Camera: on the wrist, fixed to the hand. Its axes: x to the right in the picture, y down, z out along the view.
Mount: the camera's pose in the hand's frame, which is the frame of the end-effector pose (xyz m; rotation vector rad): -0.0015 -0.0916 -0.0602 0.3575 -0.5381 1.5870
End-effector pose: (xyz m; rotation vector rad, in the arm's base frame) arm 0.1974 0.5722 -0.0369 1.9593 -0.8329 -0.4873
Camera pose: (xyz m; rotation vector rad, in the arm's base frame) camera 0.2668 0.6411 -0.0865 0.8514 -2.5239 0.1569
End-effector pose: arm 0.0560 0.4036 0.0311 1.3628 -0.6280 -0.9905
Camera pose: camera 0.0871 0.4421 -0.0667 0.4566 -1.9164 0.1315
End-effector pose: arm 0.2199 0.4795 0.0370 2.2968 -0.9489 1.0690
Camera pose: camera 0.2569 0.5791 0.0638 -1.1161 2.0689 -0.6804
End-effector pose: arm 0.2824 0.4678 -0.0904 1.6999 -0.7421 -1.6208
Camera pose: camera 0.3383 0.5304 -0.1609 0.3231 -1.9947 -0.6901
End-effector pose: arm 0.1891 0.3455 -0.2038 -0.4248 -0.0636 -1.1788
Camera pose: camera 0.0953 0.2968 -0.2331 -0.3147 -0.3254 0.5251
